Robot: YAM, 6 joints.
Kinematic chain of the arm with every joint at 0, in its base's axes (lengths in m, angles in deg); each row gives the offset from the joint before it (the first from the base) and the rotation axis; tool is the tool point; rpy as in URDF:
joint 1: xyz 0 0 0.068 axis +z
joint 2: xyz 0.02 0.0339 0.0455 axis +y
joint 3: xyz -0.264 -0.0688 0 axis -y
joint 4: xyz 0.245 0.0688 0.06 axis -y
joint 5: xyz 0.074 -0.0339 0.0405 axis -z
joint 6: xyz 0.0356 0 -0.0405 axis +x
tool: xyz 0 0 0 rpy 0 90 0
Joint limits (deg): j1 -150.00..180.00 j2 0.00..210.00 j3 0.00..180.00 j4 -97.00..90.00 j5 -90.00..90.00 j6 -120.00..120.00
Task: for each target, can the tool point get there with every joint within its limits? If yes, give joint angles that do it. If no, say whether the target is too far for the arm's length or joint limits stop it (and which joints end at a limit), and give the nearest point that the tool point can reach.
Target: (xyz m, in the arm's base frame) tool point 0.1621 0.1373 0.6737
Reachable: yes | joints 32.50 104.06 146.69 55.39 -53.83 -100.09
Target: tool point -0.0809 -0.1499 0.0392
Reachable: yes | joints -124.76 120.64 38.78 -57.82 -32.20 -82.05
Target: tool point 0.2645 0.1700 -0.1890
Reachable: yes | joints 30.58 168.47 65.80 29.30 -19.38 -92.27
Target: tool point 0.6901 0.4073 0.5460
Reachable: no: too far | nearest point 0.4888 0.2885 0.4166 | short by 0.267 m
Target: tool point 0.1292 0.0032 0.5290
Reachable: yes | joints 9.04 49.23 67.71 31.84 28.78 -69.90
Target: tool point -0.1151 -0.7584 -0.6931
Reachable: no: too far | nearest point -0.0704 -0.4638 -0.3054 | short by 0.489 m
